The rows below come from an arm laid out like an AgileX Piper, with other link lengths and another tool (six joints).
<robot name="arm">
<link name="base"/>
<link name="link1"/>
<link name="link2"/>
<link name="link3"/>
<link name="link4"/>
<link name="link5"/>
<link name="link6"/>
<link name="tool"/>
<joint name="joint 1" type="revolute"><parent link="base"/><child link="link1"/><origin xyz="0 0 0.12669"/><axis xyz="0 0 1"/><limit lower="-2.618" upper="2.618"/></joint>
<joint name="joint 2" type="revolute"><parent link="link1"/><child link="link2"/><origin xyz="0 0 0"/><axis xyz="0 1 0"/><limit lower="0" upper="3.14"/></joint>
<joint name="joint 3" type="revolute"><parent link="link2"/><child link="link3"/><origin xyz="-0.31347 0 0.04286"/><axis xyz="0 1 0"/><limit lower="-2.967" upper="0"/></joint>
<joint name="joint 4" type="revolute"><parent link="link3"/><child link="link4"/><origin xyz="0.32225 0 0.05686"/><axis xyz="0.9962 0 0.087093"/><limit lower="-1.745" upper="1.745"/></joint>
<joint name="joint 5" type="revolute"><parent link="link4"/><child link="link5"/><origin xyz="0 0 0"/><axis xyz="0 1 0"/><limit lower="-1.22" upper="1.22"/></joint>
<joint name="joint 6" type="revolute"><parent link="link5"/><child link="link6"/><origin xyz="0.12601 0 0.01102"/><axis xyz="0.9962 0 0.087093"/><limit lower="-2.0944" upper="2.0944"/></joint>
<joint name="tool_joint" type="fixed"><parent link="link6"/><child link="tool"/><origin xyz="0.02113 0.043 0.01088" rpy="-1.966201 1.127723 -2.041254"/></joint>
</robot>
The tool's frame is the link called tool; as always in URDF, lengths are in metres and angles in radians.
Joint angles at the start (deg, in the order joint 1, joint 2, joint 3, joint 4, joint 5, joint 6): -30.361, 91.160, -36.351, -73.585, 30.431, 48.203
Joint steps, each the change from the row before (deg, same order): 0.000, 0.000, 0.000, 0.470, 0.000, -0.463; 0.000, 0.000, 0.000, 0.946, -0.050, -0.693; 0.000, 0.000, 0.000, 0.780, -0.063, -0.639; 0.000, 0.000, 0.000, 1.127, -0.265, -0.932; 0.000, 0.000, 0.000, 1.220, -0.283, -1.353; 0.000, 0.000, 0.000, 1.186, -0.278, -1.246; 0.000, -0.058, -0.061, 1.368, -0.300, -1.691; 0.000, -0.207, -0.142, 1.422, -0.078, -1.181; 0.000, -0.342, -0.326, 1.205, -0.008, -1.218; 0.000, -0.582, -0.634, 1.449, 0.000, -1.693; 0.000, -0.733, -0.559, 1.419, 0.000, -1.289; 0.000, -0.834, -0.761, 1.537, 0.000, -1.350; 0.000, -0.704, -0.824, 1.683, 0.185, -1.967
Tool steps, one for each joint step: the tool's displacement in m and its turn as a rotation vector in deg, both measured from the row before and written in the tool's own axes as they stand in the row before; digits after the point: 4 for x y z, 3 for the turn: 0.0003, 0.0006, 0.0000, -0.193, 0.099, -0.115; 0.0004, 0.0011, -0.0001, -0.474, 0.149, -0.006; 0.0003, 0.0010, -0.0001, -0.382, 0.098, -0.073; 0.0000, 0.0016, -0.0004, -0.613, -0.028, -0.130; 0.0002, 0.0019, -0.0004, -0.564, -0.042, -0.467; 0.0001, 0.0018, -0.0004, -0.563, -0.060, -0.383; 0.0000, 0.0015, -0.0009, -0.509, -0.144, -0.606; -0.0002, 0.0000, -0.0016, -0.503, -0.089, 0.082; -0.0008, -0.0019, -0.0026, -0.168, -0.268, 0.085; -0.0019, -0.0044, -0.0047, 0.066, -0.593, 0.123; -0.0017, -0.0047, -0.0053, 0.014, -0.665, 0.528; -0.0025, -0.0062, -0.0065, 0.099, -0.869, 0.720; -0.0021, -0.0057, -0.0059, 0.161, -0.657, 0.189
